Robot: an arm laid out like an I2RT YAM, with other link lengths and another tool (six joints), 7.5 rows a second.
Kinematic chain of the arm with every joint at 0, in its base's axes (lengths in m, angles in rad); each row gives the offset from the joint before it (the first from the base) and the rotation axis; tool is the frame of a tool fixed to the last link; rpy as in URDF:
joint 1: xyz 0 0 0.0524 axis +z
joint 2: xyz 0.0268 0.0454 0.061 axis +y
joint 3: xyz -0.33 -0.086 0 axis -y
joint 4: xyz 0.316 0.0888 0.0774 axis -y
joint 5: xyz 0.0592 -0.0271 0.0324 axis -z
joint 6: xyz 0.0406 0 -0.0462 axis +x
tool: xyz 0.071 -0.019 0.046 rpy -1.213 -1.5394 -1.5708
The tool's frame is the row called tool.
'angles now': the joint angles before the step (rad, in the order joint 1, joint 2, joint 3, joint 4, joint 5, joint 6). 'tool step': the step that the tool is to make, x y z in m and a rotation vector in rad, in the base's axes. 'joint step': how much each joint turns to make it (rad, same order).
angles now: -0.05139, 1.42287, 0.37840, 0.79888, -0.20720, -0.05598
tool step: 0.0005, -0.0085, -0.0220, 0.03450, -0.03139, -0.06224
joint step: -0.00093, 0.11573, -0.03485, 0.18913, 0.05166, 0.04973
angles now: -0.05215, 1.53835, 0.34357, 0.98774, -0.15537, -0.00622
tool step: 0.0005, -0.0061, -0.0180, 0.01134, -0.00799, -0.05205
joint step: 0.00171, 0.09431, -0.01511, 0.11974, 0.05031, 0.02246
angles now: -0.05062, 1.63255, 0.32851, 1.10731, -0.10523, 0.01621
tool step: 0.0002, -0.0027, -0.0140, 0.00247, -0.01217, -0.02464
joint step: 0.00127, 0.08321, -0.00861, 0.10459, 0.02486, 0.00796
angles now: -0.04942, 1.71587, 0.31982, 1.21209, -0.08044, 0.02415
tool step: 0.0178, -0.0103, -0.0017, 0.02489, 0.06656, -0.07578
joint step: 0.00027, -0.00355, 0.06830, -0.13788, 0.06961, 0.03747
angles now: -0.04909, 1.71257, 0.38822, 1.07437, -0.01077, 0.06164
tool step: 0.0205, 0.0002, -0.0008, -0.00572, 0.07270, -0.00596
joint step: 0.00606, 0.00515, 0.07747, -0.14470, 0.01408, -0.00530
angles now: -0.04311, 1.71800, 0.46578, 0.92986, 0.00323, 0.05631
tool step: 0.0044, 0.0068, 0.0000, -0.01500, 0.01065, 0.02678
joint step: 0.01206, 0.00460, 0.01403, -0.01953, -0.00899, -0.01930
